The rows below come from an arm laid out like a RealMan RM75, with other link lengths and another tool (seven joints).
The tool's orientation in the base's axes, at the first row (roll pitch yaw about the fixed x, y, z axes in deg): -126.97, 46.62, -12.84
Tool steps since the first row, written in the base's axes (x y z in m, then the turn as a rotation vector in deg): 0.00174, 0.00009, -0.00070, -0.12, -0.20, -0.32; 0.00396, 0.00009, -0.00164, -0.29, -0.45, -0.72; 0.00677, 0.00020, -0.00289, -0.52, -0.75, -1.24; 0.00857, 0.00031, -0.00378, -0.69, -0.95, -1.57; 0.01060, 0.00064, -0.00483, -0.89, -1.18, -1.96; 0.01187, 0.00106, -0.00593, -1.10, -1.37, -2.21; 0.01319, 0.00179, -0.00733, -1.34, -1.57, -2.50
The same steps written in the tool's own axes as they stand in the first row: 0.00166, -0.00087, -0.00006, 0.18, 0.35, -0.01; 0.00383, -0.00191, -0.00023, 0.40, 0.80, -0.02; 0.00660, -0.00324, -0.00031, 0.67, 1.39, -0.02; 0.00844, -0.00406, -0.00030, 0.82, 1.78, -0.01; 0.01051, -0.00506, -0.00008, 1.01, 2.24, 0.00; 0.01210, -0.00554, 0.00043, 1.08, 2.61, -0.01; 0.01389, -0.00603, 0.00132, 1.16, 3.03, -0.01
